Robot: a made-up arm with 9 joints. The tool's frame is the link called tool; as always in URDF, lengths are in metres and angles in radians. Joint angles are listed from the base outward.
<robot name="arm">
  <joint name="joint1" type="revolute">
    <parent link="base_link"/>
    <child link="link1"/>
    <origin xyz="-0.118 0.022 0.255" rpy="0 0 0"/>
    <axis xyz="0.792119 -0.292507 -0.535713"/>
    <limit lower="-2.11" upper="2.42"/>
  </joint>
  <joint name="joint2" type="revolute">
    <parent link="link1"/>
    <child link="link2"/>
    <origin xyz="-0.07 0.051 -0.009" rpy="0 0 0"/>
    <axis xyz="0 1 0"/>
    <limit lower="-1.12" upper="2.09"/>
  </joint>
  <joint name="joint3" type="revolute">
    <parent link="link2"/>
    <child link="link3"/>
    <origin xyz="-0.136 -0.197 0.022" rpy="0 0 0"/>
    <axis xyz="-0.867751 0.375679 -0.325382"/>
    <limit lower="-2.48" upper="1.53"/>
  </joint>
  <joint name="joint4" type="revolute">
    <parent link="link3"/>
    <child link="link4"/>
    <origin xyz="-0.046 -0.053 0.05" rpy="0 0 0"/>
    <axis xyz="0 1 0"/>
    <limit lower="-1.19" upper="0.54"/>
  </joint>
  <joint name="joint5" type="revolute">
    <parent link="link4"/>
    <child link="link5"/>
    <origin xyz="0.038 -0.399 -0.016" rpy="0 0 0"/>
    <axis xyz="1 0 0"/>
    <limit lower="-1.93" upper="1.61"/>
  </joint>
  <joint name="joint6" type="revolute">
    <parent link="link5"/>
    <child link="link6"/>
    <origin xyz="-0.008 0.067 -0.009" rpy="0 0 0"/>
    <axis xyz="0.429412 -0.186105 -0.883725"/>
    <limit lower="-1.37" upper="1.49"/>
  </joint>
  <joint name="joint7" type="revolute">
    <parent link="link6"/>
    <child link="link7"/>
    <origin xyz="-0.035 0.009 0.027" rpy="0 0 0"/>
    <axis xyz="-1 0 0"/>
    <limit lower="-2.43" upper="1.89"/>
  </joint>
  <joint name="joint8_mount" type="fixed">
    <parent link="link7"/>
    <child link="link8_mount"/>
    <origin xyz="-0.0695 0.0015 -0.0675" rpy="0 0 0"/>
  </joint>
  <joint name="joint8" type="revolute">
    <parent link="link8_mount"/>
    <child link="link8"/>
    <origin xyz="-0.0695 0.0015 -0.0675" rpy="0 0 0"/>
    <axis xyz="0 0 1"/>
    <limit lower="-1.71" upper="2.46"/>
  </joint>
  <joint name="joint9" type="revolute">
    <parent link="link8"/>
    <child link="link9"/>
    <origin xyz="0.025 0.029 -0.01" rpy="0 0 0"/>
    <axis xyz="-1 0 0"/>
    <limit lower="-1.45" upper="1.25"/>
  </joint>
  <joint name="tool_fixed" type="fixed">
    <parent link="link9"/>
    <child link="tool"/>
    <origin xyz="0.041 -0.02 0" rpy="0 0 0"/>
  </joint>
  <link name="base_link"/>
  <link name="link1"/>
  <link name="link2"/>
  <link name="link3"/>
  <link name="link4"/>
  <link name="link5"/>
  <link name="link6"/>
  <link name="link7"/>
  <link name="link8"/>
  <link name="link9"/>
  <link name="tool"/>
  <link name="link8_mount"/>
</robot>
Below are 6 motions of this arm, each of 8 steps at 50 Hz.
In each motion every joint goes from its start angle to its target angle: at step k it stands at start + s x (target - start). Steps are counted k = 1, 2, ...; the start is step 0. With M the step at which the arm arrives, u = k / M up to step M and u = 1 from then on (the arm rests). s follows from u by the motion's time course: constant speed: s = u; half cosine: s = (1 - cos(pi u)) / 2; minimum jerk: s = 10 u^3 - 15 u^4 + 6 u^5.
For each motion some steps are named. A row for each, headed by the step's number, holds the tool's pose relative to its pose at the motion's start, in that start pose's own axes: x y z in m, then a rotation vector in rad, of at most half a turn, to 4 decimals.
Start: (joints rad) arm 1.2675 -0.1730 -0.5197 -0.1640 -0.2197 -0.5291 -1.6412 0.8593 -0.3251
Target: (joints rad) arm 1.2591 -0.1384 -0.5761 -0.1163 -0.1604 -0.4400 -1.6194 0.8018 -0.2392
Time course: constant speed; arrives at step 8
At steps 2, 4, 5, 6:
2: 0.0039 -0.0012 0.0013 -0.0074 -0.0351 0.0008
4: 0.0078 -0.0023 0.0027 -0.0147 -0.0705 0.0002
5: 0.0098 -0.0029 0.0035 -0.0182 -0.0883 -0.0007
6: 0.0118 -0.0034 0.0042 -0.0216 -0.1061 -0.0019

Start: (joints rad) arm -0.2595 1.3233 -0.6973 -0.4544 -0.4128 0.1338 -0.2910 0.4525 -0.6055
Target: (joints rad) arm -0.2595 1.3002 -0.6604 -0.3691 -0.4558 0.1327 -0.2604 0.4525 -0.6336
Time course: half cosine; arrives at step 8
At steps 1, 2, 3, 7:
1: -0.0007 -0.0003 0.0005 -0.0015 0.0041 -0.0016
2: -0.0028 -0.0011 0.0021 -0.0060 0.0159 -0.0061
3: -0.0059 -0.0023 0.0046 -0.0126 0.0335 -0.0129
7: -0.0185 -0.0067 0.0152 -0.0401 0.1043 -0.0405

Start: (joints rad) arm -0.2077 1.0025 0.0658 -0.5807 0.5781 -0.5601 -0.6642 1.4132 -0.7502
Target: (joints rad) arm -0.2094 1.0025 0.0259 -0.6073 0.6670 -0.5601 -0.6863 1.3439 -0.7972
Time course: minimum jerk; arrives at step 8
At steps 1, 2, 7, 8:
1: 0.0000 -0.0001 0.0000 -0.0001 -0.0014 0.0013
2: -0.0002 -0.0003 -0.0003 -0.0003 -0.0092 0.0083
7: -0.0021 -0.0021 -0.0025 0.0020 -0.0850 0.0827
8: -0.0021 -0.0021 -0.0026 0.0021 -0.0863 0.0841

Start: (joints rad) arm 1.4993 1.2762 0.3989 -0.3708 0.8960 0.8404 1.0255 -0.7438 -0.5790
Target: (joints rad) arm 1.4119 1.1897 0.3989 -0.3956 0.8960 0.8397 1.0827 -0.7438 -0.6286
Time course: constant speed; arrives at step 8
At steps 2, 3, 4, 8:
2: -0.0052 -0.0073 0.0048 0.0205 -0.0305 0.0043
3: -0.0078 -0.0109 0.0072 0.0307 -0.0458 0.0066
4: -0.0105 -0.0145 0.0096 0.0408 -0.0612 0.0091
8: -0.0211 -0.0284 0.0188 0.0805 -0.1231 0.0203

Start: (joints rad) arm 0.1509 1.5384 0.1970 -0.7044 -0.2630 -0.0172 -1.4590 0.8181 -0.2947
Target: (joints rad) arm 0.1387 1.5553 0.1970 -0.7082 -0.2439 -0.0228 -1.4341 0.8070 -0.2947
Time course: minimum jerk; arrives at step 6
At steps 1, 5, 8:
1: 0.0002 0.0001 0.0001 -0.0001 0.0004 -0.0012
5: 0.0066 0.0040 0.0018 -0.0037 0.0116 -0.0314
8: 0.0069 0.0041 0.0019 -0.0038 0.0120 -0.0325

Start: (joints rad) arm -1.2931 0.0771 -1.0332 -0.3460 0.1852 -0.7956 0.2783 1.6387 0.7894
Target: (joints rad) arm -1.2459 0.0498 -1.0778 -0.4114 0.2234 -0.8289 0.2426 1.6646 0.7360
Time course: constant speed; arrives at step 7
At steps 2, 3, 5, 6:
2: 0.0055 0.0093 -0.0133 -0.0311 0.0020 -0.0004
3: 0.0082 0.0138 -0.0200 -0.0467 0.0030 -0.0003
5: 0.0134 0.0223 -0.0336 -0.0778 0.0053 0.0006
6: 0.0159 0.0263 -0.0405 -0.0933 0.0066 0.0014

